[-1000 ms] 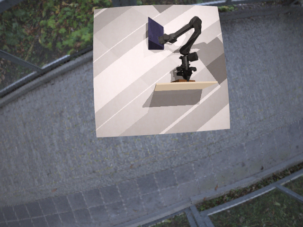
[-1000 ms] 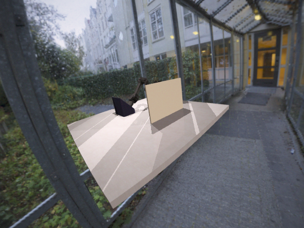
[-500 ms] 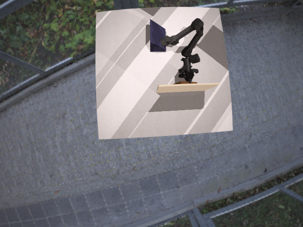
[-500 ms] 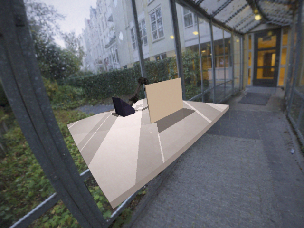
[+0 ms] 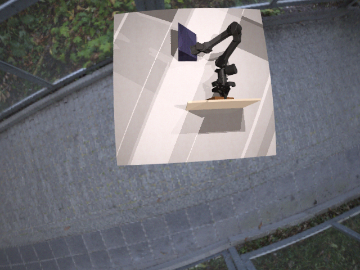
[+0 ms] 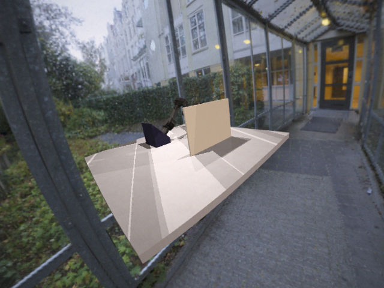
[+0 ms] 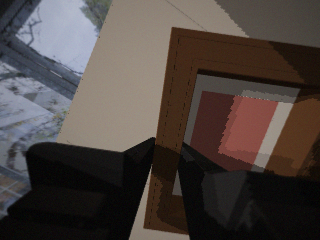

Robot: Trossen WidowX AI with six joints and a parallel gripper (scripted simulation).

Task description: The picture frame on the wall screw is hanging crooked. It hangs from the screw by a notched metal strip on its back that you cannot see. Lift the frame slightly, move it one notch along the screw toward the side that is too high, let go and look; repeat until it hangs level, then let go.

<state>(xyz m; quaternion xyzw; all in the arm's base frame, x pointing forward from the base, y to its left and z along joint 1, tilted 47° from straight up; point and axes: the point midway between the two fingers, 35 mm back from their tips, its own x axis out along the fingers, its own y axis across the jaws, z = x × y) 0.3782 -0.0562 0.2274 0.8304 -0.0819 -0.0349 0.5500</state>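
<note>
My gripper tip is now 5 cm above the picture frame and 2 cm to the left of it. Also, from my gripper tip: beige wall panel 6 cm below, 2 cm to the right, 1 cm ahead.
</note>
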